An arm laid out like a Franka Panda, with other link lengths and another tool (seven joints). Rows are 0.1 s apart.
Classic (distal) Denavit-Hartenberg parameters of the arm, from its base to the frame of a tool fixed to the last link. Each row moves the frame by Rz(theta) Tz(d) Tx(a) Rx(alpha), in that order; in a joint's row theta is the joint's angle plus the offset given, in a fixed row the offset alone. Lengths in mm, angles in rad.
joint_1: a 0; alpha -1.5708; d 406.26; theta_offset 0
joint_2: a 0; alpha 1.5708; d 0; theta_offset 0
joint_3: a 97.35; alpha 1.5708; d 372.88; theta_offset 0
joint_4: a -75.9; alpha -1.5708; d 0; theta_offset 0
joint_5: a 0; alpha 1.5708; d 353.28; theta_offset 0
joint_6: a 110; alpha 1.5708; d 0; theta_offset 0
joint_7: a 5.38; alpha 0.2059; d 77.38; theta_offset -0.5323
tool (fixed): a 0; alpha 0; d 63.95; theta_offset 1.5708
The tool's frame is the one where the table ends.
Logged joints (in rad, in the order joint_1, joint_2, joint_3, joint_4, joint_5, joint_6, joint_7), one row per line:
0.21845 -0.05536 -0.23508 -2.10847 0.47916 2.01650 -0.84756
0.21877 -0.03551 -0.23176 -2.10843 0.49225 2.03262 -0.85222
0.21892 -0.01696 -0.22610 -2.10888 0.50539 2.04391 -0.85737
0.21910 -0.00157 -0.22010 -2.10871 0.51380 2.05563 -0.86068
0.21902 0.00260 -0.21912 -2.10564 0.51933 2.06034 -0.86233
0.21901 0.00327 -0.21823 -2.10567 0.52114 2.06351 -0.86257
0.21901 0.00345 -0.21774 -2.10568 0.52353 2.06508 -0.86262
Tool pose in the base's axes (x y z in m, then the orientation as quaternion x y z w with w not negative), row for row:
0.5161 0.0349 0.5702 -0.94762 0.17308 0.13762 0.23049
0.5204 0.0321 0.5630 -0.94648 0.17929 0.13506 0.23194
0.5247 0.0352 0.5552 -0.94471 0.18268 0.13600 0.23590
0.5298 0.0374 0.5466 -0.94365 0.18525 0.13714 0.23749
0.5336 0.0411 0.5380 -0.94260 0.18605 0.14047 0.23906
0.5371 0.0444 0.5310 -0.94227 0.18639 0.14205 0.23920
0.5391 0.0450 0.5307 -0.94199 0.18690 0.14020 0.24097
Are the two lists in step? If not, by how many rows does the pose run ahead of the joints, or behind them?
The pose runs 2 rows behind the joints: the pose in row i belongs to the joints in row i - 2.
